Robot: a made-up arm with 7 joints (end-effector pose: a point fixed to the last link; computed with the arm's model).
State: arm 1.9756 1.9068 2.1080 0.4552 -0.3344 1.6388 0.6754
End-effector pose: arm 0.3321 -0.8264 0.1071 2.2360 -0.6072 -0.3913
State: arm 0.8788 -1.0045 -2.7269 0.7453 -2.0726 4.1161 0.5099
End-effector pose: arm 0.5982 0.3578 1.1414 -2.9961 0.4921 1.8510
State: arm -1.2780 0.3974 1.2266 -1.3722 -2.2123 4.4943 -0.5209
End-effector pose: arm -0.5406 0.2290 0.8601 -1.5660 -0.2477 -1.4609
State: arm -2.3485 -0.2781 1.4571 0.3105 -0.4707 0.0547 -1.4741
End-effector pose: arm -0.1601 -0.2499 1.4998 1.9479 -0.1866 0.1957
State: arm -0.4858 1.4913 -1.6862 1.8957 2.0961 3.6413 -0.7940
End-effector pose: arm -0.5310 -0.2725 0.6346 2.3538 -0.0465 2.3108
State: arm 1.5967 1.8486 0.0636 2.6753 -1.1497 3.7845 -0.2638
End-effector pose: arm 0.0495 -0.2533 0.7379 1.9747 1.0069 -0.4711
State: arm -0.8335 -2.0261 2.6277 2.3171 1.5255 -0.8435 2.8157
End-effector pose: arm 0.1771 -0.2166 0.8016 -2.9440 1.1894 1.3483
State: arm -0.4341 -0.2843 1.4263 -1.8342 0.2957 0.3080 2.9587
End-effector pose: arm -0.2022 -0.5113 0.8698 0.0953 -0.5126 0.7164
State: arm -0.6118 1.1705 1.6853 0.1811 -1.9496 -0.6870 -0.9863
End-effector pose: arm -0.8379 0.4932 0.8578 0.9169 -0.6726 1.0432
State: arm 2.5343 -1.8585 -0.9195 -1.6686 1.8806 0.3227 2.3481
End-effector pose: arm -0.6655 0.0038 0.5942 -2.6256 1.0519 2.0772
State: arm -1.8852 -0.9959 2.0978 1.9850 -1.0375 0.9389 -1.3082
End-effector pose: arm 0.2883 -0.2562 1.0266 2.0202 -0.0285 1.7443
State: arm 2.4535 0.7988 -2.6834 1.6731 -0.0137 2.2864 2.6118
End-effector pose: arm 0.7042 -0.2132 0.5994 -2.0926 1.3252 -2.3859
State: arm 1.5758 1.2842 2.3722 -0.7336 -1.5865 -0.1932 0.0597
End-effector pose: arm 0.4012 -0.7200 0.9847 0.4621 -0.9359 -0.9310
